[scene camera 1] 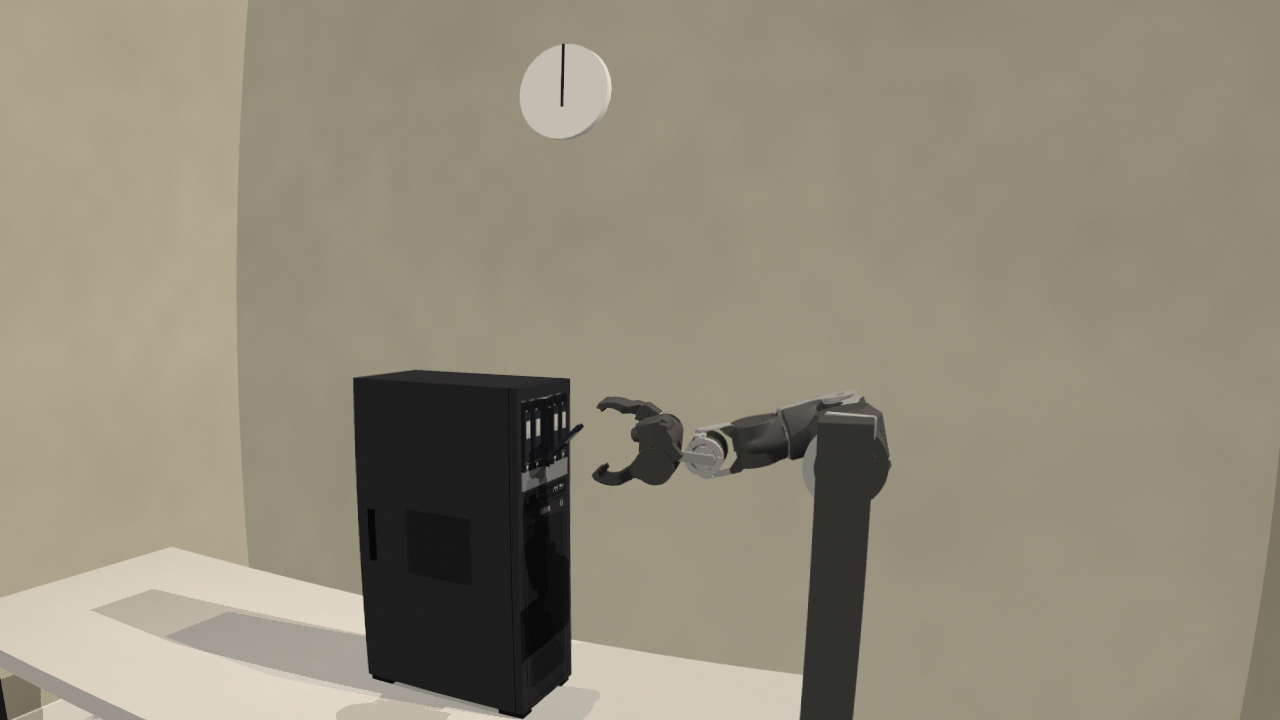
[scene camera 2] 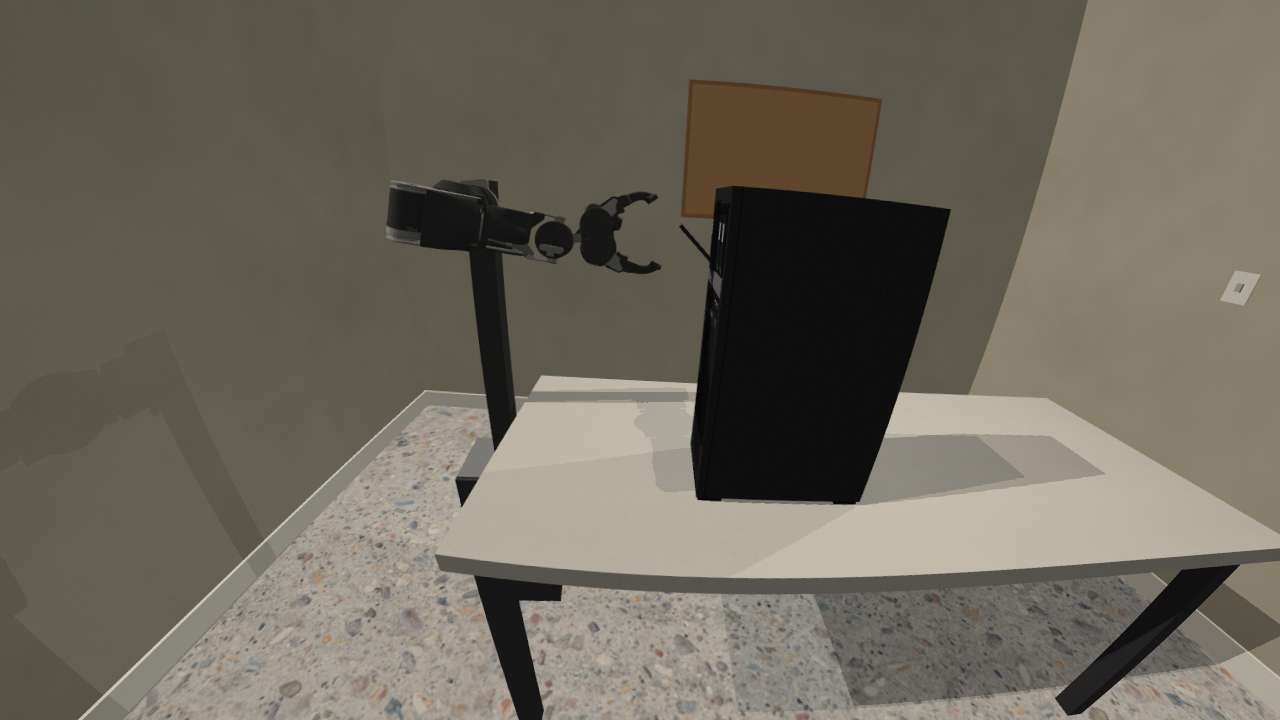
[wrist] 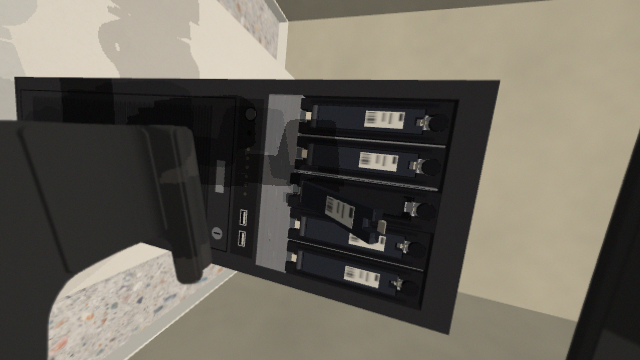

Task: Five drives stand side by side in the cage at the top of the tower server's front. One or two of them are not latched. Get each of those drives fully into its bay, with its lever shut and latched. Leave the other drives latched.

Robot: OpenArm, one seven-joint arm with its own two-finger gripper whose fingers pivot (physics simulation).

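The black tower server (scene camera 1: 438, 537) (scene camera 2: 805, 358) (wrist: 457, 200) stands upright. In the wrist view, its five drives lie in a column. The middle drive's lever (scene camera 1: 572, 434) (scene camera 2: 695, 243) (wrist: 342, 210) is swung out and slants across the neighbouring drive (wrist: 320, 230) below. Whether the middle drive sits fully in its bay I cannot tell. The top drive (wrist: 340, 116), second drive (wrist: 335, 156) and bottom drive (wrist: 325, 267) have flat levers, as does the partly hidden fourth. My gripper (scene camera 1: 599, 443) (scene camera 2: 657, 231) is open and empty, a short way in front of the cage, its fingers one above the other, apart from the lever.
The server stands on a white table (scene camera 1: 80, 600) (scene camera 2: 581, 519). The arm's dark post (scene camera 1: 836, 573) (scene camera 2: 492, 340) stands beyond the table's edge, on the server's front side. A clock (scene camera 1: 541, 91) and a corkboard (scene camera 2: 778, 138) hang on the walls.
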